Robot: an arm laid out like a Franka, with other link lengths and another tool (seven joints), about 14 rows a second.
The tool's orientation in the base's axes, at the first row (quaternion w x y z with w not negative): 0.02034, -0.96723, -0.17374, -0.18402
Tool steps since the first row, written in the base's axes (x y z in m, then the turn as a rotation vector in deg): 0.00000, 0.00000, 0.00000, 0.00, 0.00, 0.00; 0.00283, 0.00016, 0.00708, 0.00, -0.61, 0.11; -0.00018, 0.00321, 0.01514, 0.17, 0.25, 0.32; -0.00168, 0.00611, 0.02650, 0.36, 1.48, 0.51; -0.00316, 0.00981, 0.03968, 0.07, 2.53, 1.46; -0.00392, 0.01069, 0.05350, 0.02, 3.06, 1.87; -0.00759, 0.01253, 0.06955, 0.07, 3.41, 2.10; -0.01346, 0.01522, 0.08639, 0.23, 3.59, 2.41; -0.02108, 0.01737, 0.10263, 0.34, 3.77, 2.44; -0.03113, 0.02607, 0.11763, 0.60, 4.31, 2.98
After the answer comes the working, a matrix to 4 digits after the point.
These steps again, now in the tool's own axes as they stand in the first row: 0.00000, 0.00000, 0.00000, 0.00, 0.00, 0.00; 0.00509, 0.00100, -0.00559, -0.16, 0.58, -0.17; 0.00639, -0.00270, -0.01383, 0.35, -0.17, -0.21; 0.01016, -0.00566, -0.02464, 0.99, -1.25, -0.20; 0.01487, -0.00932, -0.03705, 1.42, -2.32, -1.07; 0.01952, -0.01007, -0.05010, 1.70, -2.82, -1.42; 0.02275, -0.01266, -0.06614, 1.94, -3.13, -1.58; 0.02463, -0.01679, -0.08359, 2.26, -3.23, -1.79; 0.02459, -0.02103, -0.10116, 2.42, -3.36, -1.76; 0.02413, -0.03228, -0.11773, 3.02, -3.77, -2.12
The tool's axes in the first row as the columns of a matrix, in the base's axes (rounded; the answer above uses it unrounded):
0.8719, 0.3436, 0.3489
0.3286, -0.9388, 0.1033
0.3630, 0.0246, -0.9314

